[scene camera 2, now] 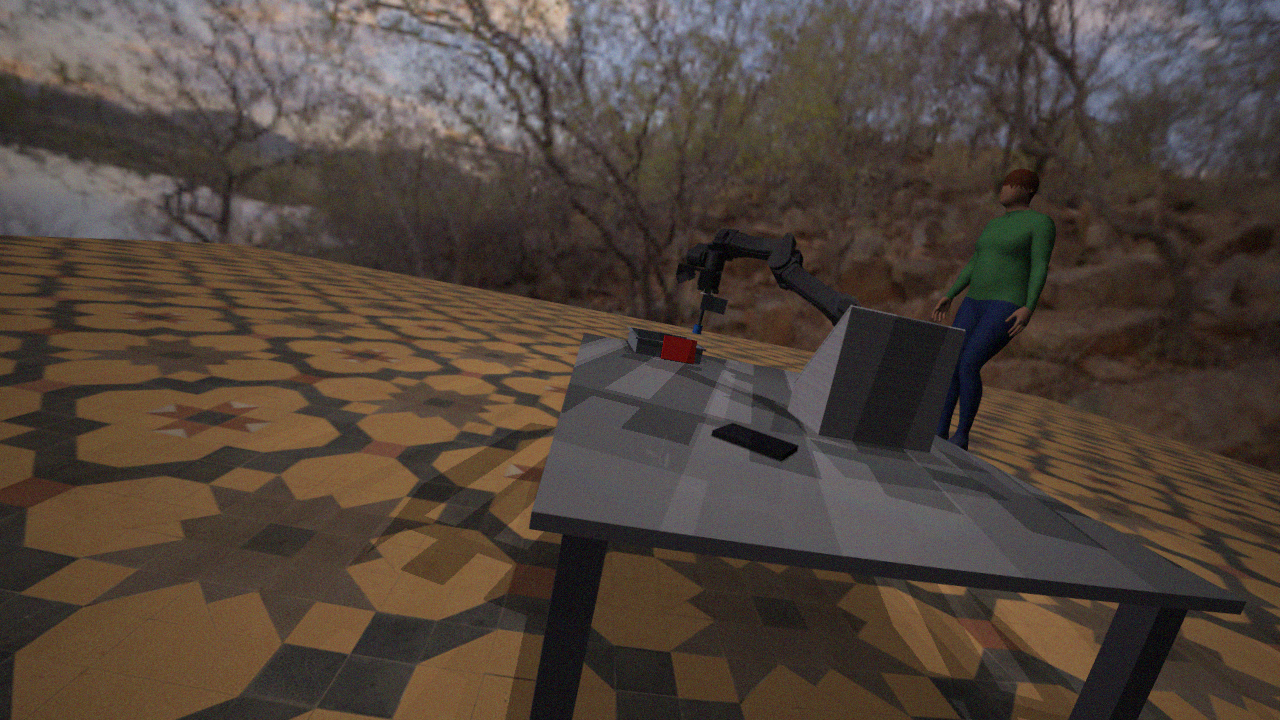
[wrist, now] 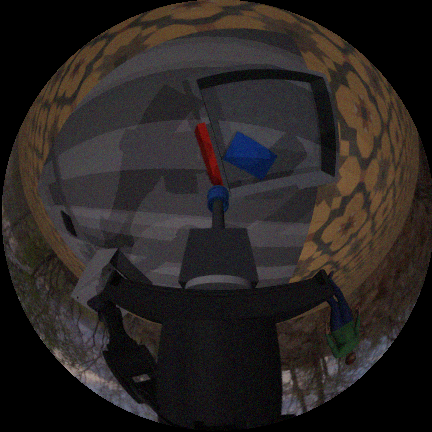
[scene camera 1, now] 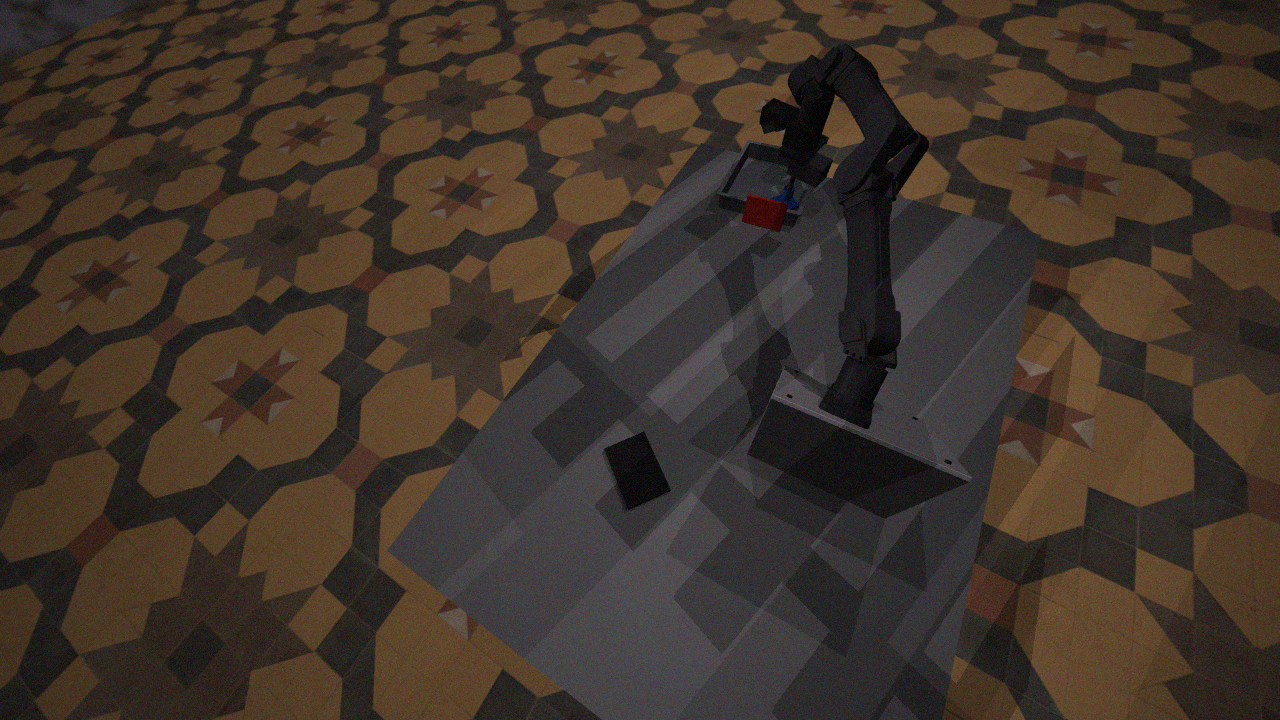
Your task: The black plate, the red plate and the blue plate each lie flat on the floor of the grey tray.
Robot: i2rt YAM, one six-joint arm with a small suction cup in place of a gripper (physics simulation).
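Frame: origin at the arm's base, x ahead, y left, z up, level; centimetres.
Seen in the pictures: hand at its tool point: point(scene camera 2: 696, 333) point(wrist: 217, 194) point(scene camera 1: 786, 197); arm's base at its link origin: point(scene camera 2: 868, 353) point(scene camera 1: 846, 405).
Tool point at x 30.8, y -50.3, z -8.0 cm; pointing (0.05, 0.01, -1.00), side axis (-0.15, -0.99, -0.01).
Pixels of each thing's top centre, then the offset from my tool point to it. Level surfaces: height alone.
- red plate at its top centre: point(wrist: 205, 160) point(scene camera 1: 766, 201) point(scene camera 2: 681, 338) dz -2.3, dx +4.4, dy +1.0 cm
- grey tray at its top centre: point(wrist: 285, 126) point(scene camera 1: 772, 174) point(scene camera 2: 664, 337) dz -4.5, dx +8.4, dy -11.8 cm
- blue plate at its top centre: point(wrist: 250, 156) point(scene camera 1: 779, 203) dz -8.3, dx +3.2, dy -6.6 cm
- black plate at its top centre: point(scene camera 2: 755, 438) point(scene camera 1: 636, 468) point(wrist: 67, 224) dz -8.6, dx -3.5, dy +73.9 cm
- grey table at its surface level: dz -9.5 cm
The red plate point(scene camera 1: 764, 213) point(scene camera 2: 678, 348) point(wrist: 208, 154) stands on edge outside the grey tray point(scene camera 1: 731, 203) point(wrist: 328, 130), close along its side wall; whether it touches the wall is unclear. The blue plate point(wrist: 250, 154) lies inside the tray and looks flat on its floor. The black plate point(scene camera 1: 637, 470) point(scene camera 2: 754, 441) point(wrist: 69, 223) lies flat on the table at the far end from the tray. My gripper's blue suction cup point(scene camera 1: 788, 192) point(scene camera 2: 697, 329) point(wrist: 218, 197) is open and holds nothing. It hangs above the tray's corner, near one end of the red plate in the wrist view.
The arm stands on a grey wedge-shaped base point(scene camera 1: 832, 447) point(scene camera 2: 890, 385) point(wrist: 97, 275) on the grey table point(scene camera 1: 572, 662) point(scene camera 2: 644, 510). Striped shadows cross the table. A person in a green top point(scene camera 2: 1006, 259) point(wrist: 345, 337) stands beyond the table.
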